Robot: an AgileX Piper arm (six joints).
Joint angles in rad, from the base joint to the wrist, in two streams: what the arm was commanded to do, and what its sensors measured. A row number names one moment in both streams.
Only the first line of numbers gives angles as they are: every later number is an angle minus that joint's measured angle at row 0.
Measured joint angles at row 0:
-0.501, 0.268, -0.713, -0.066, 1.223, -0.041
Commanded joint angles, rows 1 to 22:
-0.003, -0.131, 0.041, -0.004, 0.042, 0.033
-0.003, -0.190, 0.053, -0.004, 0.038, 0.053
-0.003, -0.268, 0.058, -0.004, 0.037, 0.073
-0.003, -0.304, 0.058, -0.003, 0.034, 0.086
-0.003, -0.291, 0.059, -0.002, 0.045, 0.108
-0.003, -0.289, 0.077, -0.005, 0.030, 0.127
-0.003, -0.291, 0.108, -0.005, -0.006, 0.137
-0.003, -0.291, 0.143, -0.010, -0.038, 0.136
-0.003, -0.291, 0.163, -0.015, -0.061, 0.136
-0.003, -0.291, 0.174, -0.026, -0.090, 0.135
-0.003, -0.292, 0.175, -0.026, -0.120, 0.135
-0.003, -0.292, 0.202, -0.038, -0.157, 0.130
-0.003, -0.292, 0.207, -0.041, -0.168, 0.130
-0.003, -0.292, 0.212, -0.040, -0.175, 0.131
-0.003, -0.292, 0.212, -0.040, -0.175, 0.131
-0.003, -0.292, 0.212, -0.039, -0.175, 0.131
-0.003, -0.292, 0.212, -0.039, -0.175, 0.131
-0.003, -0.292, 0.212, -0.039, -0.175, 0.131
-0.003, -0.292, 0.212, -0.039, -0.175, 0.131
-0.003, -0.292, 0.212, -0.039, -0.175, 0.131
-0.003, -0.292, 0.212, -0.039, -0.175, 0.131
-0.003, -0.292, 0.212, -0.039, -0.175, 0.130
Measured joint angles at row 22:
0.000, -0.274, 0.211, -0.030, -0.164, 0.133
